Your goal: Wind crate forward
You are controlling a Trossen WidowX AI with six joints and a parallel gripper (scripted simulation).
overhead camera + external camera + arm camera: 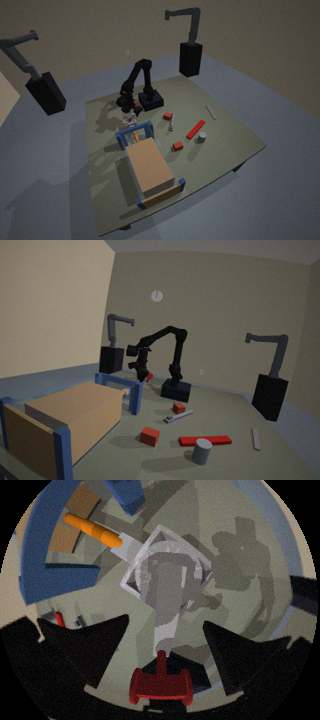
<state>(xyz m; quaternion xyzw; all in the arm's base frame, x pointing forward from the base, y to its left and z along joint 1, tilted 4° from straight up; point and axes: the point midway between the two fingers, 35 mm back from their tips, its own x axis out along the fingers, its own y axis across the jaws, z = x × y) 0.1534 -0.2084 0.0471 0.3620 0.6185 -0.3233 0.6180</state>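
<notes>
Now: gripper tip 10 mm past the winch handle, 10 mm to the right of it and 10 mm below it. The rest, counted from my gripper tip: hand winch 10 mm ahead, 50 mm to the right, 70 mm below; then red knob 30 mm behind, 50 mm to the left, 30 mm above; then red bar 290 mm ahead, 430 mm to the left, 100 mm below.
</notes>
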